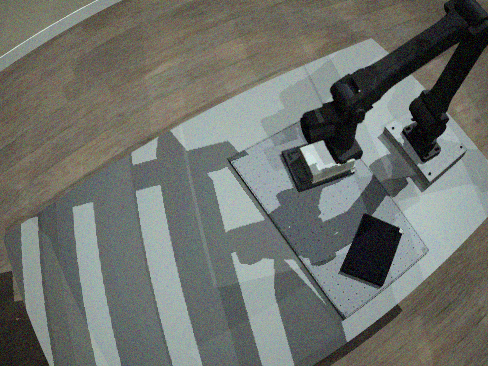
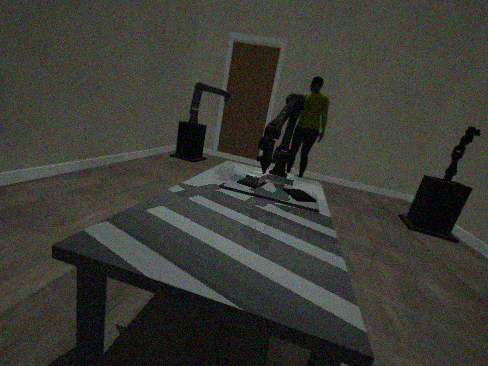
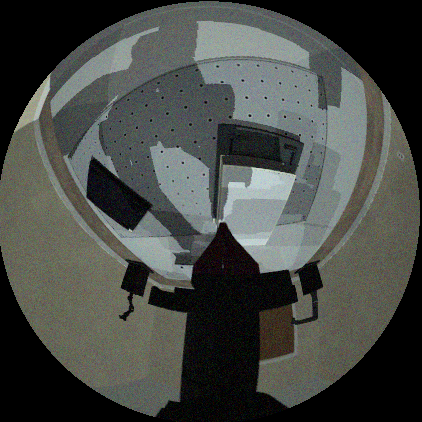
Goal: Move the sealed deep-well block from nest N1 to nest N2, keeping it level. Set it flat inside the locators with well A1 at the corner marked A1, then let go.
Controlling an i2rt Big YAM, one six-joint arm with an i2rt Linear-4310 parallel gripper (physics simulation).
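Seen in the pictures: gripper, between the fingertips: (image 1: pixel 338 162) (image 2: pixel 263 174) (image 3: pixel 221 225); arm's base, origin of its link: (image 1: pixel 421 141) (image 2: pixel 278 174).
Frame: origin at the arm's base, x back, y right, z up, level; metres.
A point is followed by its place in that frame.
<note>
The white sealed deep-well block (image 1: pixel 324 163) {x -0.333, y 0.054, z 0.036 m} (image 2: pixel 255 179) {x -0.372, y 0.059, z 0.021 m} (image 3: pixel 251 202) {x -0.329, y 0.071, z 0.037 m} sits on the dark nest N1 (image 1: pixel 293 171) {x -0.399, y 0.091, z -0.007 m} (image 3: pixel 255 143) {x -0.387, y 0.083, z -0.007 m} on the perforated board (image 1: pixel 264 174) {x -0.465, y 0.122, z -0.019 m} (image 3: pixel 255 86) {x -0.466, y 0.088, z -0.019 m}. It looks level. Part of the nest shows bare past the block's far end. My gripper (image 1: pixel 348 157) {x -0.303, y 0.036, z 0.047 m} (image 2: pixel 263 168) {x -0.303, y 0.036, z 0.047 m} (image 3: pixel 221 225) {x -0.303, y 0.036, z 0.047 m} is shut with nothing between the fingers. Its closed tip stands at the block's near end, low over it; I cannot tell whether it touches. Nest N2 (image 1: pixel 371 254) {x -0.331, y -0.204, z -0.007 m} (image 2: pixel 298 194) {x -0.334, y -0.192, z -0.007 m} (image 3: pixel 114 194) {x -0.332, y -0.167, z -0.007 m} is a flat dark plate at the board's other end, with nothing on it.
A second arm's base (image 1: pixel 418 134) {x -0.034, y 0.001, z 0.057 m} on a grey plate (image 1: pixel 396 139) {x -0.077, y 0.043, z 0.001 m} stands right of the board. A person in a yellow top (image 2: pixel 313 120) stands behind the table. Another arm on a dark pedestal (image 2: pixel 191 139) is near the door (image 2: pixel 247 98). Striped shadows cross the table.
</note>
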